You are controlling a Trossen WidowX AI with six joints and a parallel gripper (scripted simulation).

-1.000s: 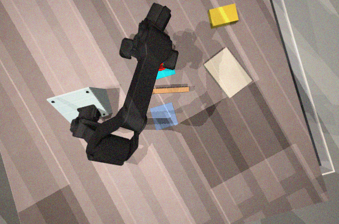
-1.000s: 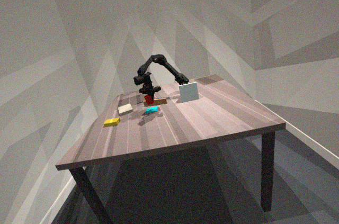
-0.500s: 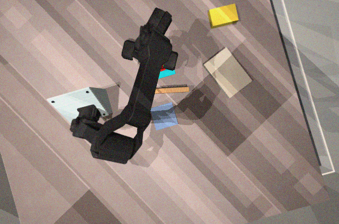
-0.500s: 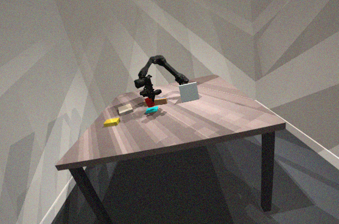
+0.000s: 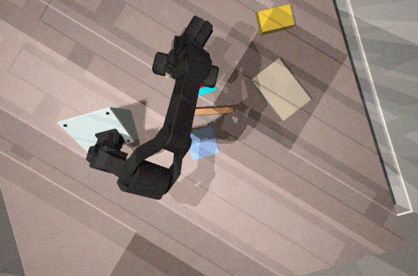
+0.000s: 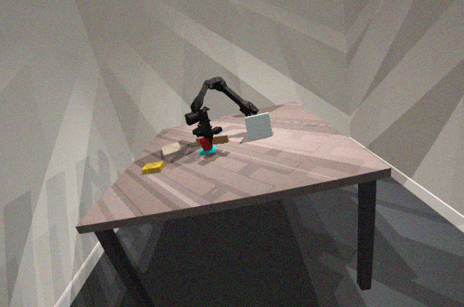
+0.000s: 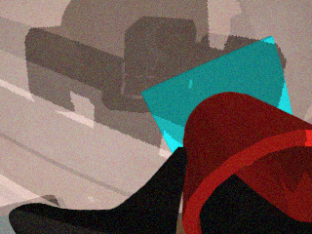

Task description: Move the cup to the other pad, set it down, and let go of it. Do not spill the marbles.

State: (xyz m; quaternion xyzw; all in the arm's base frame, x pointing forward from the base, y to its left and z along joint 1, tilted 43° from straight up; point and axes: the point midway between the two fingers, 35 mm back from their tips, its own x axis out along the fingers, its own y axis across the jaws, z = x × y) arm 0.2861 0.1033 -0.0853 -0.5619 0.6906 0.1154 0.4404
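The red cup is 3 cm ahead of my gripper tip and 2 cm to the right of it. From my gripper tip the other things lie so: blue pad (2 cm behind, 23 cm to the right, 6 cm below); orange bar (1 cm ahead, 12 cm to the right, 3 cm below); cyan pad (3 cm ahead, 2 cm to the right, 6 cm below).
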